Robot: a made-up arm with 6 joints.
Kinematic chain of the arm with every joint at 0, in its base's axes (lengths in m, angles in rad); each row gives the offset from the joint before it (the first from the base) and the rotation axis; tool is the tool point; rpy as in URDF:
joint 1: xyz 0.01 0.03 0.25 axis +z
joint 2: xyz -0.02 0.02 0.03 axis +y
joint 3: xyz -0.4 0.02 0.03 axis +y
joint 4: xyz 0.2 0.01 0.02 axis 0.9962 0 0.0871
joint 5: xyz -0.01 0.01 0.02 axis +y
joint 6: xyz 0.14 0.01 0 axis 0.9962 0 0.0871
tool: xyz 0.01 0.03 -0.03 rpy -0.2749 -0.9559 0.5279
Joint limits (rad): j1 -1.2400..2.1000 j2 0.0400..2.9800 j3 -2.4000..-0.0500 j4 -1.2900..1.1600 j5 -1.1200..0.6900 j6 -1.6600..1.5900
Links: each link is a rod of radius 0.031 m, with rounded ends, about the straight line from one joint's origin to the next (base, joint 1, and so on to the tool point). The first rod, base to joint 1, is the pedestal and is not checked.
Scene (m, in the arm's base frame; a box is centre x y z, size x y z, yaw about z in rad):
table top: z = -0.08
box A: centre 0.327 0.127 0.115 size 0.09 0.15 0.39 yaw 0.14
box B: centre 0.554 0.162 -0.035 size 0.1 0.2 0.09 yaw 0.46
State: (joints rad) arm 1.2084 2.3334 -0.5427 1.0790 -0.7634 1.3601
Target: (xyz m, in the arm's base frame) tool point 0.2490 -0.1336 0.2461
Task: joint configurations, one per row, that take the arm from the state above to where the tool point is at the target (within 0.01 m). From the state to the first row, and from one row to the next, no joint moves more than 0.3 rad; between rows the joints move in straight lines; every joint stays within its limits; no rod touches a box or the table.
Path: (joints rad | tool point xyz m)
1: 1.0328 2.1098 -0.5701 0.8130 -0.7919 1.3072 | 0.2093 0.3524 0.3361
2: 0.8571 1.8861 -0.5976 0.5470 -0.8204 1.2542 | 0.2308 0.3323 0.4353
3: 0.6815 1.6625 -0.6250 0.2810 -0.8488 1.2013 | 0.2247 0.2943 0.5286
4: 0.5059 1.4388 -0.6524 0.0150 -0.8773 1.1483 | 0.1886 0.2528 0.6034
5: 0.3303 1.2152 -0.6799 -0.2510 -0.9058 1.0954 | 0.1299 0.2224 0.6506
6: 0.1546 0.9916 -0.7073 -0.5170 -0.9343 1.0424 | 0.0628 0.2120 0.6661
7: 0.0690 1.2265 -0.6369 -0.2375 -0.9451 1.1198 | 0.1764 0.1840 0.6424
8: -0.0167 1.4614 -0.5666 0.0420 -0.9559 1.1971 | 0.2742 0.1291 0.5855
9: -0.1024 1.6963 -0.4962 0.3215 -0.9668 1.2745 | 0.3364 0.0559 0.5014
10: -0.1881 1.9312 -0.4258 0.6010 -0.9776 1.3518 | 0.3509 -0.0219 0.4045
11: -0.2737 2.1661 -0.3555 0.8805 -0.9885 1.4292 | 0.3175 -0.0889 0.3135
12: -0.3594 2.4010 -0.2851 1.1600 -0.9993 1.5066 | 0.2490 -0.1336 0.2461

